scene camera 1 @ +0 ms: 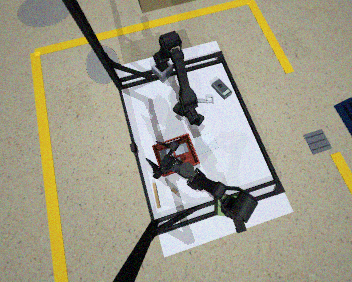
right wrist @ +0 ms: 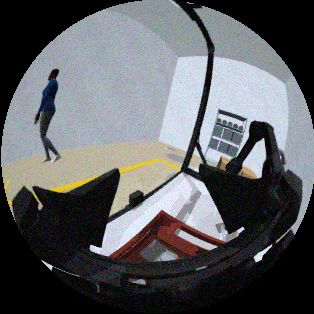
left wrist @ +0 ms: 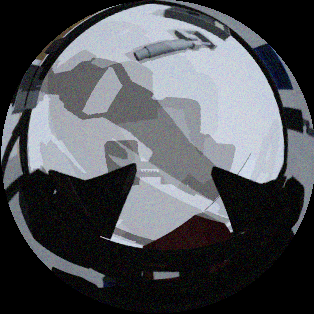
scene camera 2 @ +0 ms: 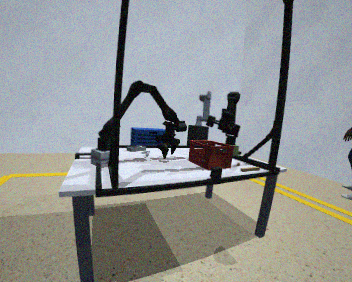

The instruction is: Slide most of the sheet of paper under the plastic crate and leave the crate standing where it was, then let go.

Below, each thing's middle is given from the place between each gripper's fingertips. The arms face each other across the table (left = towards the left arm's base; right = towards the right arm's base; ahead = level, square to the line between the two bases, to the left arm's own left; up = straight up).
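Grey clamp (left wrist: pixel 186 40): my left hand is 1 cm above it, 8 cm to the right of it and 15 cm short of it. Red plastic crate (right wrist: pixel 161 227), counted from my left hand: 19 cm to the right, 17 cm behind, 5 cm above.
The grey clamp, counted from my right hand: 42 cm ahead, 23 cm below, 22 cm to the left. With respect to the red plastic crate, my right gripper is 17 cm above it, 11 cm short of it and 5 cm to the left of it. Going by its middle, the red plastic crate is nearer to my right gripper than to my left hand.
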